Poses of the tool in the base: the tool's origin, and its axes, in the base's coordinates. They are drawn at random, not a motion.
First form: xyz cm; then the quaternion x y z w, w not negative.
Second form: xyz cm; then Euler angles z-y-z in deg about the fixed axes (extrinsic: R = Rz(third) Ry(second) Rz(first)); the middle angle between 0 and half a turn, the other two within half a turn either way. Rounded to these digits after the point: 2 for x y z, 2 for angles.
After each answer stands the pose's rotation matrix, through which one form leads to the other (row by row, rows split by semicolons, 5 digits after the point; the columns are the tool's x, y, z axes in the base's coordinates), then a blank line. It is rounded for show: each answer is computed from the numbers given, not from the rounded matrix.
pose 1, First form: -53.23, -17.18, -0.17, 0.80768, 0.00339, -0.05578, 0.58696
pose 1, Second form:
-53.23, -17.18, -0.17, 84.33, 107.74, -95.19
0.99375 0.07096 -0.08613; -0.06001 -0.31093 -0.94854; -0.09409 0.94778 -0.30473

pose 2, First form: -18.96, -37.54, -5.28, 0.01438, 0.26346, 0.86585, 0.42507
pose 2, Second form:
-18.96, -37.54, -5.28, 66.98, 30.60, 60.73
-0.63822 -0.72852 0.24888; 0.74367 -0.49981 0.44401; -0.19908 0.46846 0.86076

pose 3, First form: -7.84, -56.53, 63.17, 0.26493, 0.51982, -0.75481, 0.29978
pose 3, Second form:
-7.84, -56.53, 63.17, -41.33, 71.39, -95.35
-0.67989 0.72798 -0.08828; -0.17712 -0.27984 -0.94357; -0.71160 -0.62588 0.31920

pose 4, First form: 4.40, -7.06, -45.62, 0.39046, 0.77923, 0.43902, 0.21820
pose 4, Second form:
4.40, -7.06, -45.62, 90.19, 121.29, 36.96
-0.59986 0.41692 0.68289; 0.80010 0.30961 0.51379; 0.00278 0.85458 -0.51930

